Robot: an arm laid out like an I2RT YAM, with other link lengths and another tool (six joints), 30 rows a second.
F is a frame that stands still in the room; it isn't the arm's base.
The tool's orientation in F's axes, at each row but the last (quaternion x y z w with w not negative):
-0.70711, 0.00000, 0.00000, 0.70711
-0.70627, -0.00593, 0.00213, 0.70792
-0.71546, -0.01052, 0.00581, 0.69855
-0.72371, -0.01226, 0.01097, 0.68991
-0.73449, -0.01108, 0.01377, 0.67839
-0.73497, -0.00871, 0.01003, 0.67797
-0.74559, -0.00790, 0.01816, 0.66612
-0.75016, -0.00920, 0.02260, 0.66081
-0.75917, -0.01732, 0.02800, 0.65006
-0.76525, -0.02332, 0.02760, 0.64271
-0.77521, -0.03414, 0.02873, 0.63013
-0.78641, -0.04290, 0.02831, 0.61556
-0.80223, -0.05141, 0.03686, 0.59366
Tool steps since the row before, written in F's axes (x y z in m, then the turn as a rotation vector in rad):
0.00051, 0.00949, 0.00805, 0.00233, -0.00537, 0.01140
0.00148, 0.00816, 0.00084, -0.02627, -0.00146, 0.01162
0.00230, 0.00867, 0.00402, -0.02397, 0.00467, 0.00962
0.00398, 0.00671, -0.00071, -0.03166, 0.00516, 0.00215
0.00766, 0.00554, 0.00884, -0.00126, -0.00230, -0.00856
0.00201, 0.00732, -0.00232, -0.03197, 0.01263, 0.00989
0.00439, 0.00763, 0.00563, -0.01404, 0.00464, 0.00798
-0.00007, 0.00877, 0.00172, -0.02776, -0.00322, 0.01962
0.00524, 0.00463, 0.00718, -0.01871, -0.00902, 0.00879
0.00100, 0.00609, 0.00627, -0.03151, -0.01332, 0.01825
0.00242, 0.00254, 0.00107, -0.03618, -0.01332, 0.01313
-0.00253, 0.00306, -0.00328, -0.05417, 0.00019, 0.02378
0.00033, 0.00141, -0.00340, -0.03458, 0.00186, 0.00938
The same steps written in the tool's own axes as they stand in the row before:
0.00051, -0.00805, 0.00949, 0.00233, -0.01140, -0.00537
0.00158, -0.00081, 0.00814, -0.02622, -0.01176, -0.00113
0.00253, -0.00421, 0.00852, -0.02379, -0.00989, 0.00499
0.00420, 0.00040, 0.00660, -0.03147, -0.00248, 0.00609
0.00780, -0.00927, 0.00455, -0.00130, 0.00872, -0.00157
0.00221, 0.00172, 0.00743, -0.03165, -0.01085, 0.01264
0.00457, -0.00651, 0.00678, -0.01399, -0.00828, 0.00424
0.00028, -0.00281, 0.00848, -0.02829, -0.01861, -0.00438
0.00538, -0.00786, 0.00312, -0.01941, -0.00710, -0.00902
0.00135, -0.00723, 0.00483, -0.03260, -0.01568, -0.01395
0.00264, -0.00152, 0.00205, -0.03724, -0.01075, -0.01250
-0.00223, 0.00237, 0.00399, -0.05367, -0.02489, -0.00026
0.00050, 0.00286, 0.00229, -0.03405, -0.01085, 0.00318

